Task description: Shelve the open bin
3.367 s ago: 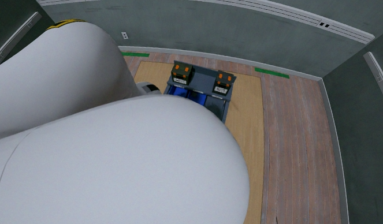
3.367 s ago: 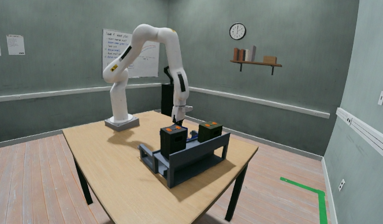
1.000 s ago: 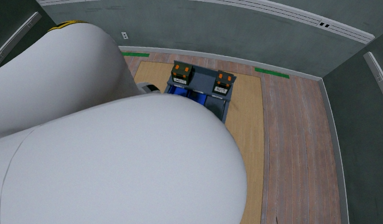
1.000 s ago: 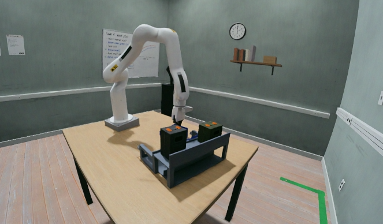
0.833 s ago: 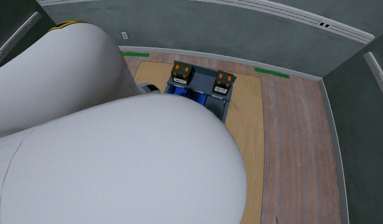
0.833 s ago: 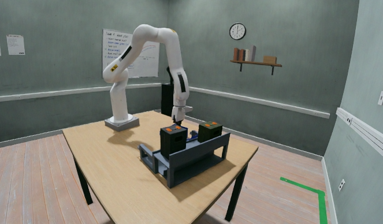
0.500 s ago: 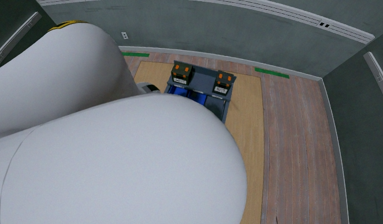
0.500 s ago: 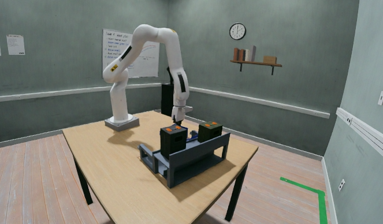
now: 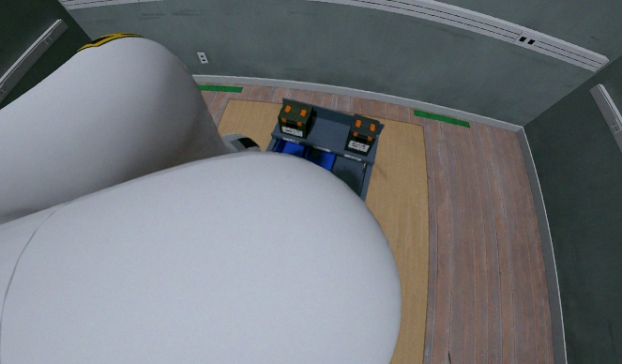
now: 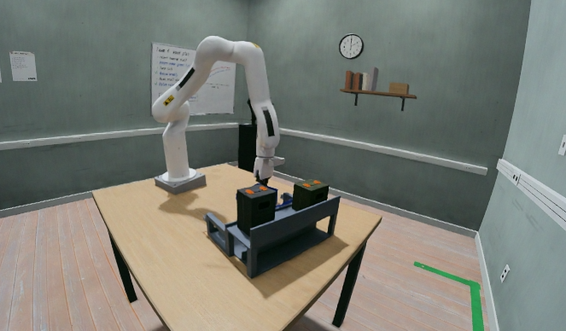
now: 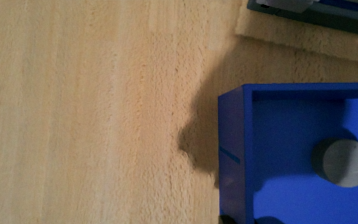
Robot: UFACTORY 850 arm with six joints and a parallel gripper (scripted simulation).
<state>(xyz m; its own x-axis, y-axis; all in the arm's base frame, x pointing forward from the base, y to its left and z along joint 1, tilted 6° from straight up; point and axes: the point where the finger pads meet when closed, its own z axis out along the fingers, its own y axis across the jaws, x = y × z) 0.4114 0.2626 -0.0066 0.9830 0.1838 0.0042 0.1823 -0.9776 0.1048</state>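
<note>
Now: hand 50 mm to the left of the blue bin, 20 mm above it and 10 mm short of it. The rest, counted from my hand: shelf 260 mm ahead, 190 mm to the right, 10 mm above; then grey cylinder part 70 mm to the right, 50 mm below, 50 mm ahead.
</note>
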